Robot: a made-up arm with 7 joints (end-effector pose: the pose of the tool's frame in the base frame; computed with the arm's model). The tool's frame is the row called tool.
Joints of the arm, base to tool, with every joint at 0 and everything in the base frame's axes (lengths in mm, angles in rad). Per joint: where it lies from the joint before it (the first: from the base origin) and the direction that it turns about. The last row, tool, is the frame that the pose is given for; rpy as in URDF.
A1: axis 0 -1 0 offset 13 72 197
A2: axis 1 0 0 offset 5 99 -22
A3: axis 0 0 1 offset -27 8 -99
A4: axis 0 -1 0 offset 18 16 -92
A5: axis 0 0 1 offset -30 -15 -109
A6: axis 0 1 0 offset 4 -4 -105
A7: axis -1 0 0 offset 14 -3 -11
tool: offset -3 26 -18 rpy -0.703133 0.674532 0.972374
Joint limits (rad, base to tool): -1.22..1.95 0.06..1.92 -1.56..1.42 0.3..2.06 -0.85..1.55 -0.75..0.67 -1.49..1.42
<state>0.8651 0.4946 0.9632 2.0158 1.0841 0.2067 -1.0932</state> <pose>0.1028 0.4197 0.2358 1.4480 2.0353 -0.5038</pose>
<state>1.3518 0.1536 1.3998 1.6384 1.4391 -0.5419 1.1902</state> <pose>0.1709 0.4686 0.1509 0.1630 1.9402 1.3009</pose>
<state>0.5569 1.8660 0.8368 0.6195 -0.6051 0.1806 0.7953</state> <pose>-0.0292 0.5349 0.4159 0.0116 -1.1903 0.7008</pose>
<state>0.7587 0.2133 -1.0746 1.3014 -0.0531 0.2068 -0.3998</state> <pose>0.3192 0.0425 0.0379 -1.0271 -0.8342 -0.6982</pose>
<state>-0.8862 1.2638 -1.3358 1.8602 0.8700 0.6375 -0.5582</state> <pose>-0.1788 0.2616 -0.0333 -0.3381 1.2397 0.6169</pose>
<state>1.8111 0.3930 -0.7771 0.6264 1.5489 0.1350 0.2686</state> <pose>0.4196 0.2623 0.3776 -2.4188 -0.9193 -0.5198</pose>
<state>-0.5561 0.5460 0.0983 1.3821 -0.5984 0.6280 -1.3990</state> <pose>0.0747 0.3211 -0.0846 0.7779 -1.0830 0.0656</pose>
